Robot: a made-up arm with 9 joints.
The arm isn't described. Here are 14 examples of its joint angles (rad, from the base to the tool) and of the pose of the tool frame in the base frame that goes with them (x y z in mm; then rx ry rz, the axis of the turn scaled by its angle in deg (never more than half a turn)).
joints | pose
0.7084 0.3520 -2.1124 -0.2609 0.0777 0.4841 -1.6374 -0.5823 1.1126 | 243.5 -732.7 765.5 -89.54 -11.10 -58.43
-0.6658 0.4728 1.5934 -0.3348 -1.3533 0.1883 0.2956 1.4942 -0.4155 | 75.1 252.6 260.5 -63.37 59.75 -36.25
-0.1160 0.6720 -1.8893 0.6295 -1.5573 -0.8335 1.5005 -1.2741 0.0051 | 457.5 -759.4 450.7 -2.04 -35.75 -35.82
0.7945 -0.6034 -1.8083 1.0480 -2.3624 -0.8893 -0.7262 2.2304 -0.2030 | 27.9 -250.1 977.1 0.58 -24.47 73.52
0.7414 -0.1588 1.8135 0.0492 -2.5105 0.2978 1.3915 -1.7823 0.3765 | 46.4 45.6 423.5 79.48 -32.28 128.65
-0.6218 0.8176 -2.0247 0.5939 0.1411 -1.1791 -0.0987 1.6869 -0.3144 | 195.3 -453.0 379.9 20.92 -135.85 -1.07
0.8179 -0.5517 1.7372 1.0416 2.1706 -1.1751 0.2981 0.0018 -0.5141 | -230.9 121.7 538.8 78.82 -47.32 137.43
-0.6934 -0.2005 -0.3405 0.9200 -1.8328 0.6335 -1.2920 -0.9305 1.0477 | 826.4 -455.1 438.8 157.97 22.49 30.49
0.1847 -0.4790 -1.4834 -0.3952 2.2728 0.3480 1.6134 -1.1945 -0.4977 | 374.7 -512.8 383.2 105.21 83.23 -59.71
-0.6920 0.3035 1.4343 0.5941 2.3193 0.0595 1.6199 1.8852 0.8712 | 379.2 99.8 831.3 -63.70 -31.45 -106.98
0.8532 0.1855 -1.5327 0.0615 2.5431 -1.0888 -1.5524 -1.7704 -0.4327 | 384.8 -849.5 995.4 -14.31 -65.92 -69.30
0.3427 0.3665 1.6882 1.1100 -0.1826 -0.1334 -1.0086 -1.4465 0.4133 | 111.0 138.5 284.4 12.53 130.51 -59.38
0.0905 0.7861 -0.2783 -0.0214 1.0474 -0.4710 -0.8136 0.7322 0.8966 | 654.4 -579.2 22.9 63.23 -23.95 -30.73
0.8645 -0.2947 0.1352 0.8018 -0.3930 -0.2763 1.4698 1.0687 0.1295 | 579.9 -339.7 698.5 53.85 -50.93 -109.32
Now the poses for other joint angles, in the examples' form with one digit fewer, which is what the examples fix.
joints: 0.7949 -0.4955 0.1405 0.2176 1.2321 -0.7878 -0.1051 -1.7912 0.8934
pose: 653 2 566 -136.2 -57.8 54.4
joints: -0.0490 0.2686 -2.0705 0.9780 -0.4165 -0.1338 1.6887 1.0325 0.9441
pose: -52 -535 405 -33.7 118.0 91.3
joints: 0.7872 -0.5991 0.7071 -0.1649 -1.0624 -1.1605 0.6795 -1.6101 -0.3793
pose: 527 182 438 65.2 62.6 19.8
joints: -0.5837 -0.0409 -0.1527 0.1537 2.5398 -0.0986 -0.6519 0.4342 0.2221
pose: 877 -322 191 118.4 -9.4 -55.1
